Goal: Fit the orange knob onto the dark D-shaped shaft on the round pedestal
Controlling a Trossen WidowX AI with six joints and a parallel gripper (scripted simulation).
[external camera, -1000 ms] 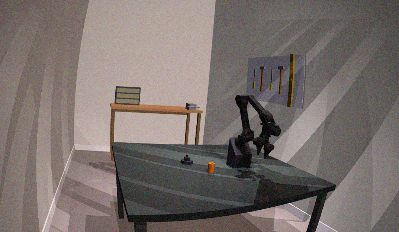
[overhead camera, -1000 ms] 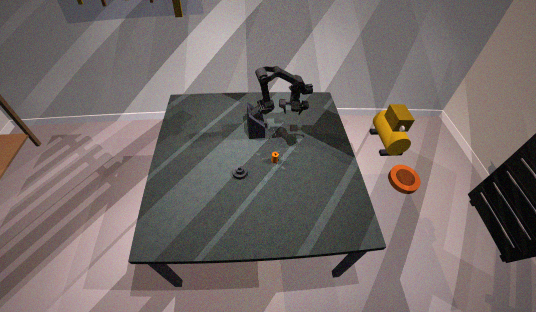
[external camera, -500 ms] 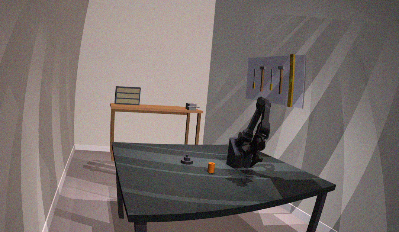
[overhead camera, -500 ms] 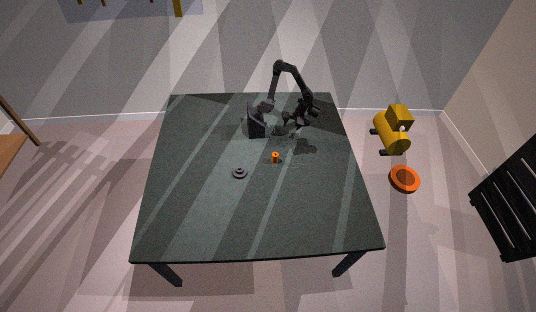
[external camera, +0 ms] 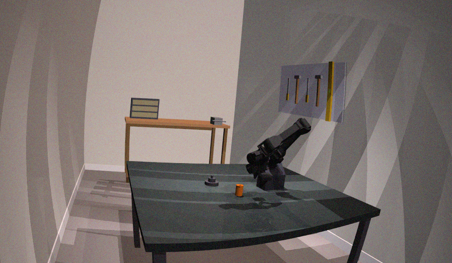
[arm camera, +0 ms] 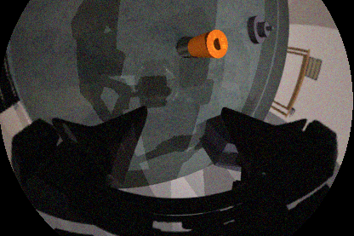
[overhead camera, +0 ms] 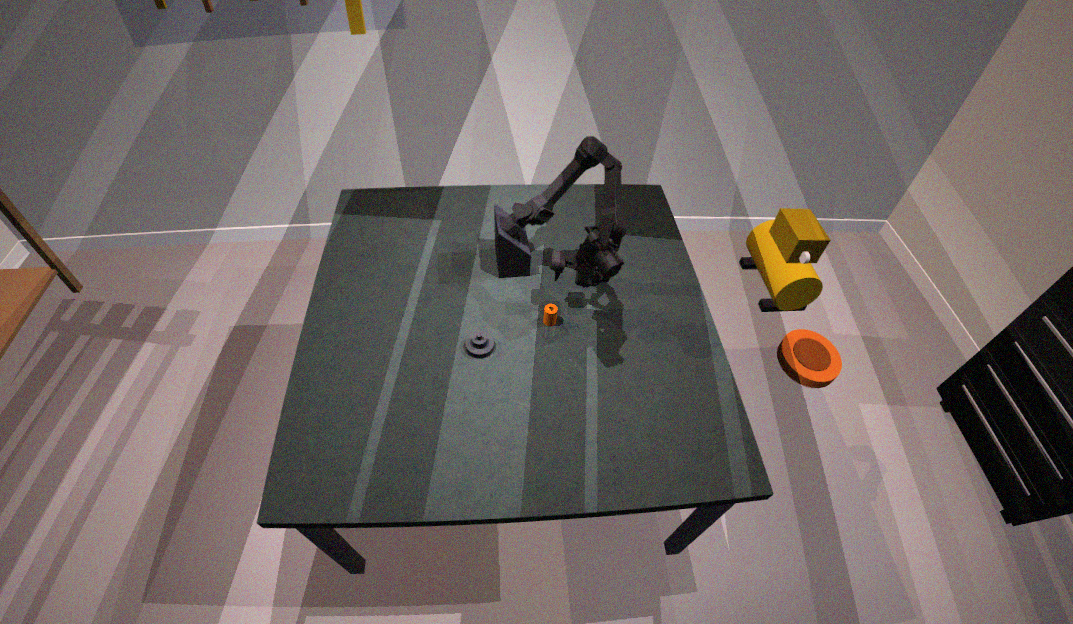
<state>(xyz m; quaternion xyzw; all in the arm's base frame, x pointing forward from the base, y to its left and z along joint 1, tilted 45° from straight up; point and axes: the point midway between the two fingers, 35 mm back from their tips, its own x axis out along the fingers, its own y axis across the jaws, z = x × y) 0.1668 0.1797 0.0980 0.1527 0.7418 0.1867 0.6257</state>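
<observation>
The orange knob lies 80 mm ahead of my gripper tip, 60 mm to the right of it and 60 mm below it. Round my gripper tip: round pedestal 270 mm to the right, 170 mm ahead, 60 mm below.
</observation>
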